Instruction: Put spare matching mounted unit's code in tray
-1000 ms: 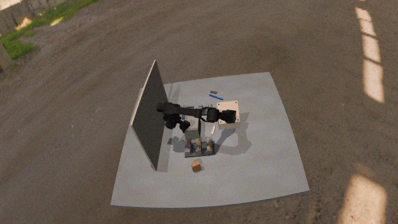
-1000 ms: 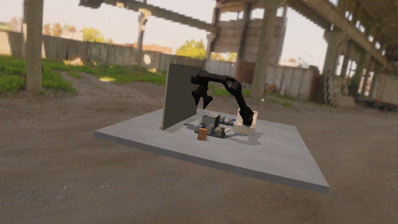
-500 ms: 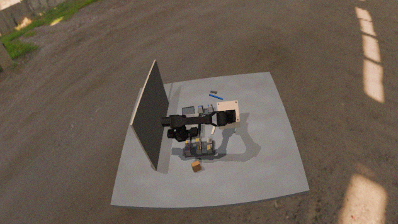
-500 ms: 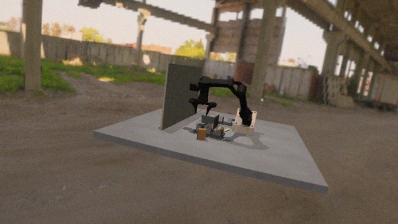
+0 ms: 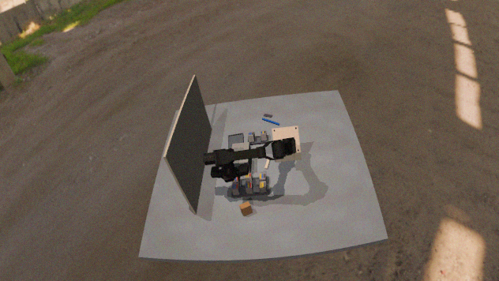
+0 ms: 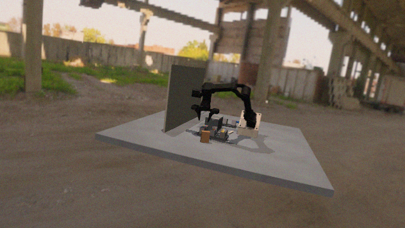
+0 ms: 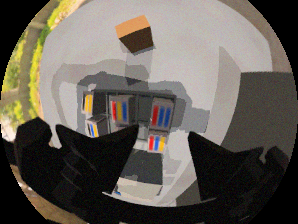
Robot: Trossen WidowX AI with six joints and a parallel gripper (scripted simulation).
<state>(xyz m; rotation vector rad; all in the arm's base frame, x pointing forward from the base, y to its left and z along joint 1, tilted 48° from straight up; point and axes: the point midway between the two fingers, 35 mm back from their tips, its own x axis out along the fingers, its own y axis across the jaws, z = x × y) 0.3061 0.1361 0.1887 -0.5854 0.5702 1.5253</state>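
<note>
The spare lies 50 mm below my gripper tip. From my gripper tip the other things lie so: grey mounted unit (190 mm to the right, 40 mm below, 20 mm behind); dark panel (220 mm ahead, 200 mm to the right, 130 mm above); brown cube (140 mm to the left, 70 mm behind, 60 mm below).
</note>
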